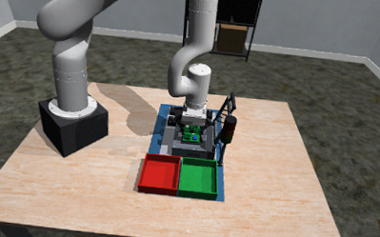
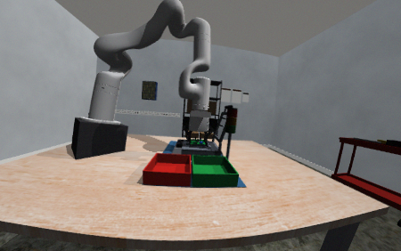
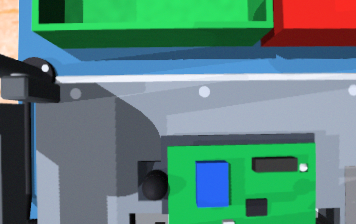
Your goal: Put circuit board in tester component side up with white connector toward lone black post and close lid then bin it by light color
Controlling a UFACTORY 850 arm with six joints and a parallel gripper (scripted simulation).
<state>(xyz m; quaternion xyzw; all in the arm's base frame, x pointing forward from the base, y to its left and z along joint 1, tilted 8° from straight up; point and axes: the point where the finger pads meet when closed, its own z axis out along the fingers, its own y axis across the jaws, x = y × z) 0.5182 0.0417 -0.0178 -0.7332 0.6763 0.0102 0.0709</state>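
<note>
My gripper is now right at the green circuit board. The rest, counted from my hand: dark nest (1 cm to the left, 1 cm below); then clear lid (12 cm ahead, 10 cm above, 1 cm to the left); then green bin (20 cm to the right, 7 cm below, 6 cm ahead).
</note>
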